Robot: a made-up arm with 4 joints.
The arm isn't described. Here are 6 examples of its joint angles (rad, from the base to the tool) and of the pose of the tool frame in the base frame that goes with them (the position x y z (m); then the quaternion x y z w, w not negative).
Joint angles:
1: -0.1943 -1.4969 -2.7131 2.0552
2: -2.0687 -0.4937 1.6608 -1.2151
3: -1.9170 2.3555 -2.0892 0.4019
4: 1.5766 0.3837 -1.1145 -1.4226
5: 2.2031 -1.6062 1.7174 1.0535
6: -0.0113 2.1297 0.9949 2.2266
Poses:
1: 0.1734 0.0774 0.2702 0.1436 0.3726 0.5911 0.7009
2: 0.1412 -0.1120 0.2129 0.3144 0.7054 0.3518 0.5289
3: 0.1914 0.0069 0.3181 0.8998 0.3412 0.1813 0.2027
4: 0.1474 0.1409 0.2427 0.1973 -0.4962 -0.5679 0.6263
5: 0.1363 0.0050 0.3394 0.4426 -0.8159 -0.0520 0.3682
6: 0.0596 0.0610 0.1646 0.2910 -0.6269 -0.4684 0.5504
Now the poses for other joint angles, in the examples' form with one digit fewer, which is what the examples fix.
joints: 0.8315 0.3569 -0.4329 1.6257
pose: 0.103 0.096 0.261 0.302 0.533 -0.684 0.396
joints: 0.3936 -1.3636 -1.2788 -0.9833
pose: 0.173 0.142 0.212 0.573 -0.338 -0.673 0.324
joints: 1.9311 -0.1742 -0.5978 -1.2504
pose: 0.125 0.153 0.308 0.096 -0.047 -0.829 0.549
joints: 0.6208 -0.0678 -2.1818 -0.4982
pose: 0.167 0.170 0.204 0.659 -0.269 -0.115 0.693
